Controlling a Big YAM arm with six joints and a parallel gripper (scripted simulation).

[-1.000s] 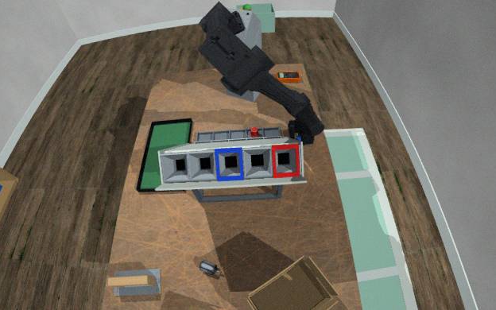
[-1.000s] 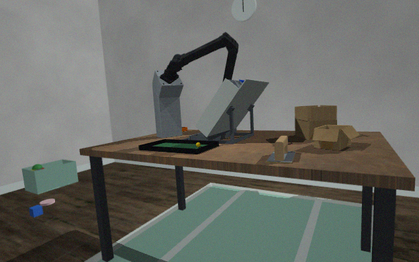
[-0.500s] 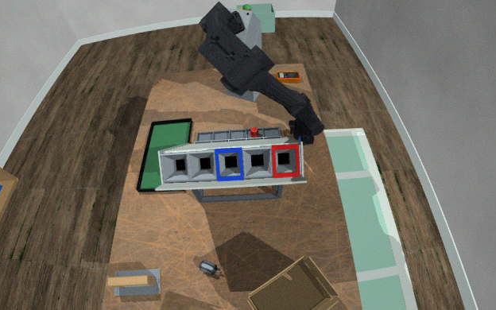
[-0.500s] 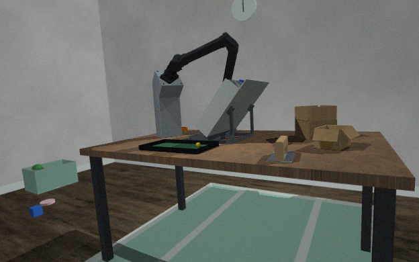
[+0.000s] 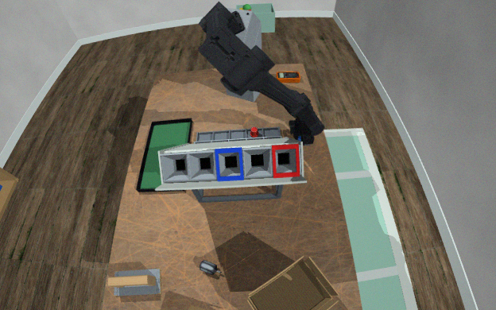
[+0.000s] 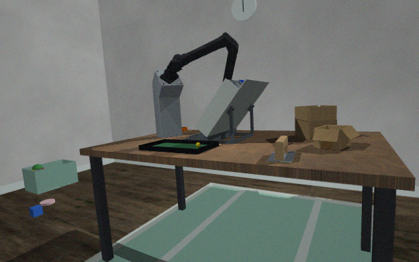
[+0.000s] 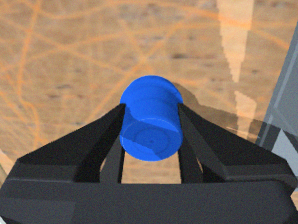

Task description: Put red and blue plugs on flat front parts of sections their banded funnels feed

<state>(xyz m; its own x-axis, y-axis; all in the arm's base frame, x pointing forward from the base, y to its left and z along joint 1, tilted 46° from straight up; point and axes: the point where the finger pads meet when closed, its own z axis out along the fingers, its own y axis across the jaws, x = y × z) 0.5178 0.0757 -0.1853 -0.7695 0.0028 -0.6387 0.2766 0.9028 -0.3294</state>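
My gripper is now 1 cm above the blue plug. Also, from my hand: cover (30 cm to the right, 18 cm above, 4 cm ahead); then green marble tray (57 cm to the right, 18 cm behind, 2 cm below); then red plug (17 cm to the right, 11 cm behind).
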